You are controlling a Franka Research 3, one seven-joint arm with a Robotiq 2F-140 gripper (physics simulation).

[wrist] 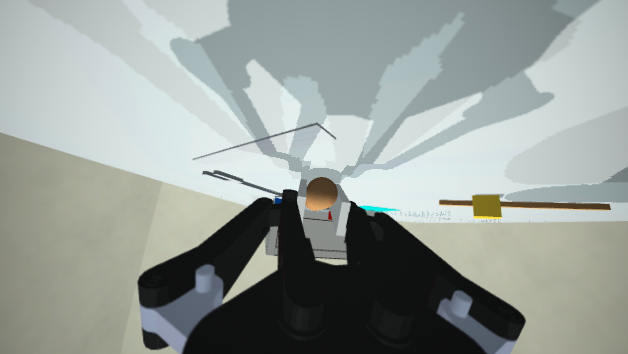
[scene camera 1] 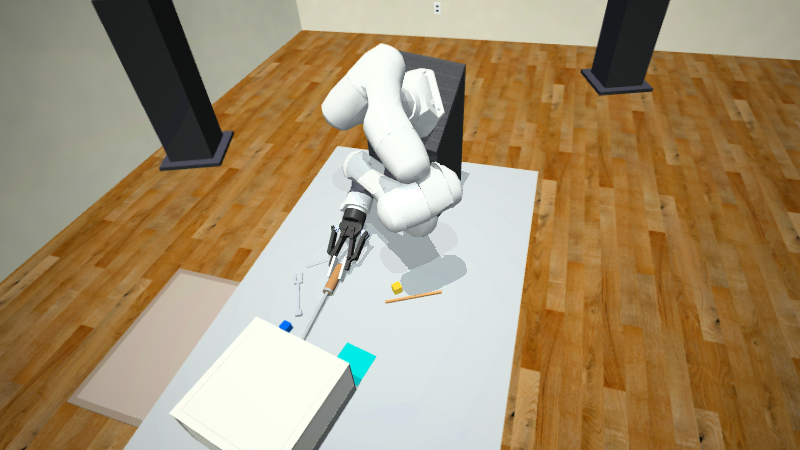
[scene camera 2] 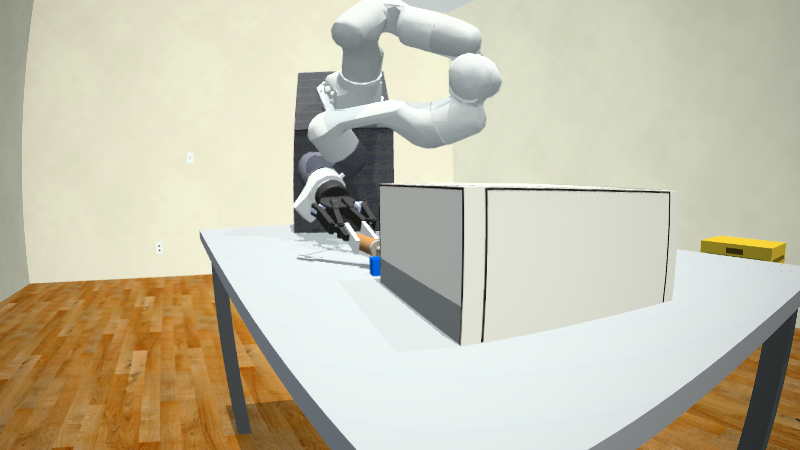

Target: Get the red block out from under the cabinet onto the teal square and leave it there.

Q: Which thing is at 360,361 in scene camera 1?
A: A teal square.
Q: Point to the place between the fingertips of my gripper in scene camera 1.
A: At 335,279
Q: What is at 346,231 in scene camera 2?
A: My gripper.
